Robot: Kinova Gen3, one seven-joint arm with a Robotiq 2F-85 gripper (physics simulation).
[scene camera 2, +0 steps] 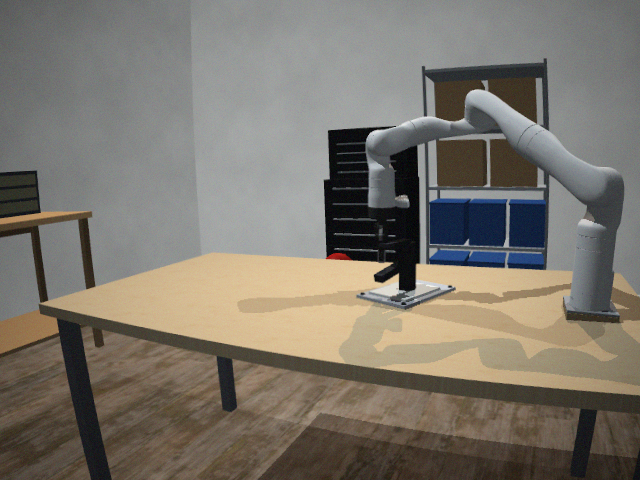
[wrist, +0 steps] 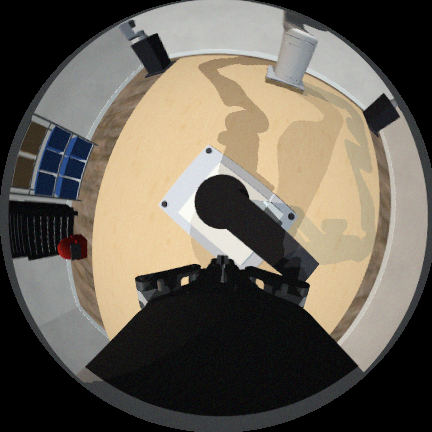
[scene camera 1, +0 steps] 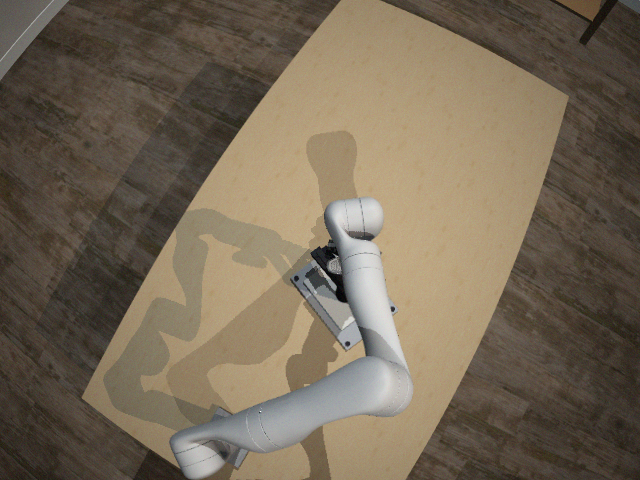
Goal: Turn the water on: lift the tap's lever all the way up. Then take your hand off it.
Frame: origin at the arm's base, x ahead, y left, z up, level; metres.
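Where they show: gripper, fingertip midpoint: [scene camera 2: 381,262] [wrist: 221,261]; arm's base, origin of the base link: [scene camera 2: 587,305] [wrist: 287,76].
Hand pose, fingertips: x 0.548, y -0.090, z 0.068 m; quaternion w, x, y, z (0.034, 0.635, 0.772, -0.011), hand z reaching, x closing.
Note:
Each offset is from my fingertips to the top centre of the thing. "spot": to the spot under its first point. Level surfaces: height alone.
The black tap @(spot: dx -0.095, dy -0.012, dz +0.046 m) [scene camera 1: 342,294] [scene camera 2: 407,273] [wrist: 221,201] stands upright on a light grey base plate @(dx -0.071, dy -0.014, dz -0.078 m) [scene camera 1: 357,334] [scene camera 2: 439,290] [wrist: 187,182]. Its lever @(dx -0.049, dy +0.031, dz +0.066 m) [scene camera 2: 398,242] [wrist: 270,232] sticks out about level above the spout @(dx -0.040, dy +0.049, dz +0.009 m) [scene camera 2: 386,272]. My gripper [scene camera 2: 381,259] [wrist: 221,261] is shut and empty, pointing down. In scene camera 2 its fingertips show just below the lever's outer end and above the spout, with the lever partly in front of the fingers. In the wrist view the fingertips are beside the lever. Whether they touch it is unclear. The arm hides part of the tap in scene camera 1.
The tap's plate lies on the wooden table @(dz -0.090 m) [scene camera 1: 439,129] [scene camera 2: 180,299] [wrist: 145,175]. The arm's base [scene camera 2: 591,268] [wrist: 295,55] stands at one end. A black tool cabinet [scene camera 2: 351,206] [wrist: 37,230], a shelf rack [scene camera 2: 546,155] and a red object [scene camera 2: 338,256] [wrist: 70,247] are beyond the table.

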